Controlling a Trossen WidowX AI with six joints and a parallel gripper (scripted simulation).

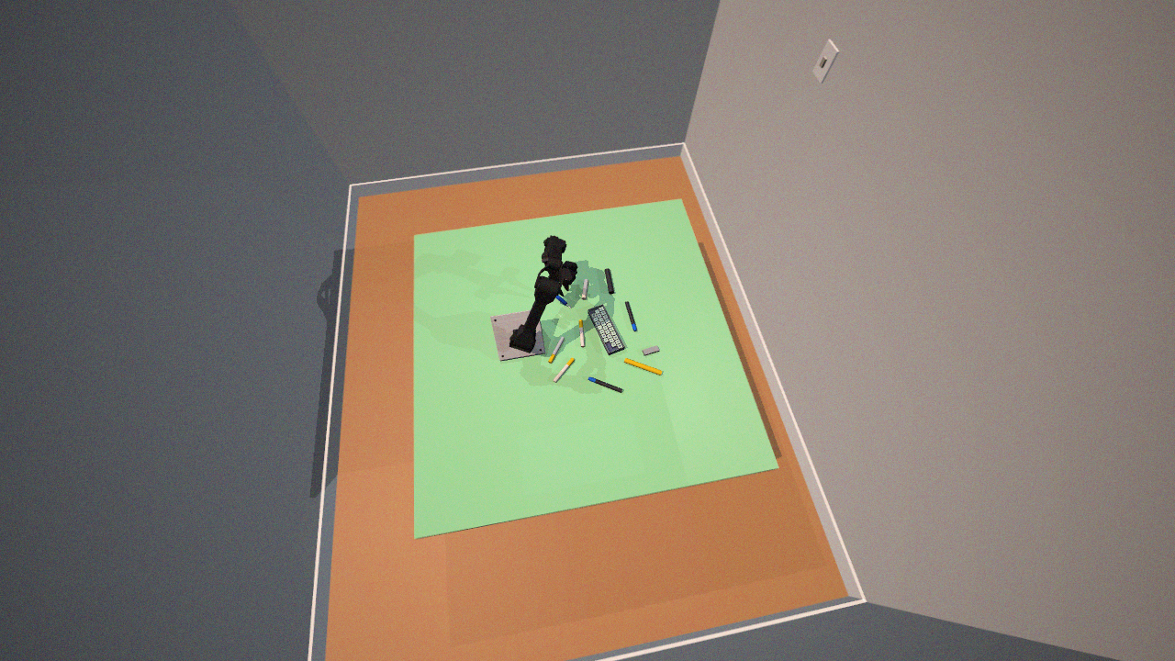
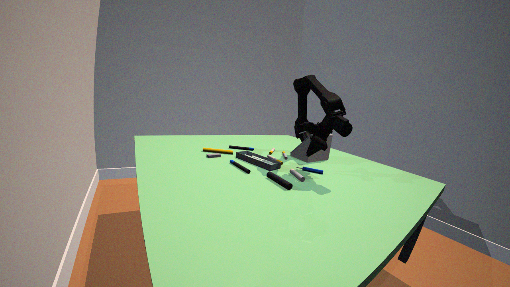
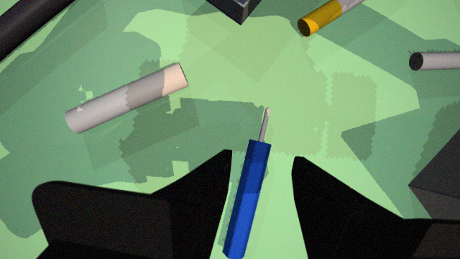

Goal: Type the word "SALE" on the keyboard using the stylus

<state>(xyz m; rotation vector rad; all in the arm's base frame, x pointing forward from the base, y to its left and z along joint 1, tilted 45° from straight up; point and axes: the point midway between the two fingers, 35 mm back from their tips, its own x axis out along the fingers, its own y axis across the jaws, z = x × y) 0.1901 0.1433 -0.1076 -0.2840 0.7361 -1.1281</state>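
Now: the blue stylus 70 mm below my gripper tip and 10 mm behind it. Round my gripper tip: grey stylus tip (70 mm below, 30 mm to the right, 10 mm ahead); black cylinder (200 mm ahead, 60 mm to the left, 60 mm below); white cylinder (90 mm ahead, 60 mm below, 40 mm to the left).
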